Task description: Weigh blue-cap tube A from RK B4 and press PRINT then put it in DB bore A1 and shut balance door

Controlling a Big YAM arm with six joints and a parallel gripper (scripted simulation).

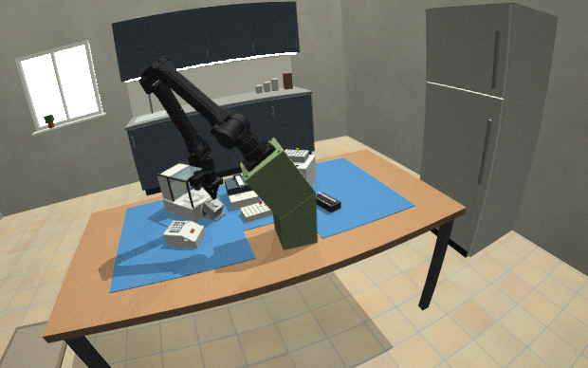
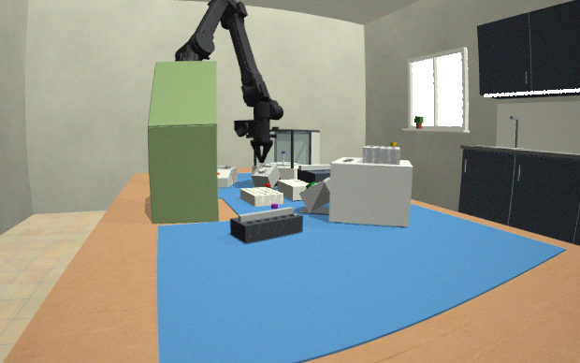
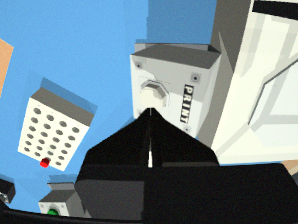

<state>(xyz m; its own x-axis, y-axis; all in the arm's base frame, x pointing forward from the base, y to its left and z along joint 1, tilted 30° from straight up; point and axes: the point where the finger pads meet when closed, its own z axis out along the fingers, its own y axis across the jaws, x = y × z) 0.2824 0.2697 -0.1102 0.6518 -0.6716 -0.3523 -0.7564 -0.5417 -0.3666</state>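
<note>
The white round key is 30 mm below my hand. Also, from my hand: dark spectrophotometer 150 mm to the right, 140 mm ahead, 40 mm below; then dry block DB 170 mm to the left, 130 mm behind, 70 mm below; then tube rack RK 180 mm to the right, 90 mm below, 50 mm behind.
</note>
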